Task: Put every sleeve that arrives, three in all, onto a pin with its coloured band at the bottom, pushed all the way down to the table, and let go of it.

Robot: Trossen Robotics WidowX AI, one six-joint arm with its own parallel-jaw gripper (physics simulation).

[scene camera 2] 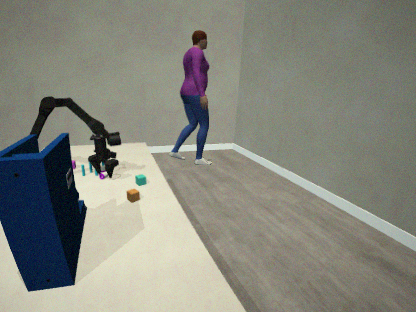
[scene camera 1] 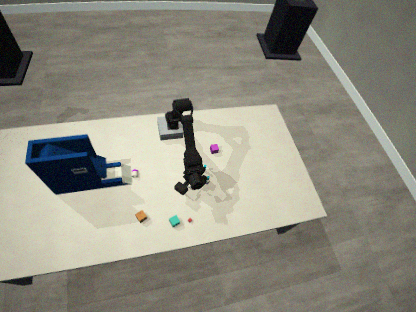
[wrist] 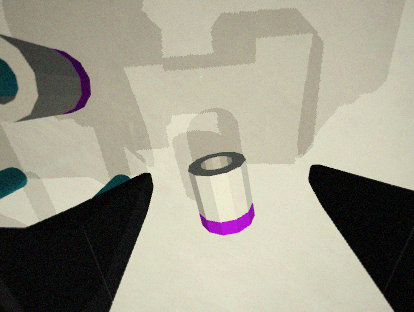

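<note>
A white sleeve with a purple band (wrist: 223, 195) (scene camera 2: 102, 176) lies on its side on the table, between the fingers in the wrist view and not gripped. My gripper (wrist: 229, 176) (scene camera 2: 105, 175) is open, low around this sleeve. Another sleeve (wrist: 57, 80) stands on a teal pin (wrist: 6, 82) at the upper left of the wrist view, band at the bottom. Other teal pins (wrist: 11, 182) (scene camera 2: 83, 170) stand beside it; one is partly hidden by the left finger. A third sleeve (scene camera 1: 134, 173) is at the mouth of the blue chute; its pose is too small to tell.
The tall blue dispenser (scene camera 1: 75, 175) (scene camera 2: 30, 220) stands at the left. An orange cube (scene camera 1: 141, 216) (scene camera 2: 133, 195), a teal cube (scene camera 1: 174, 220) (scene camera 2: 141, 180) and a small red cube (scene camera 1: 190, 220) lie toward the front edge. A magenta cube (scene camera 1: 214, 148) lies beyond the pins. A person (scene camera 2: 195, 75) stands past the table.
</note>
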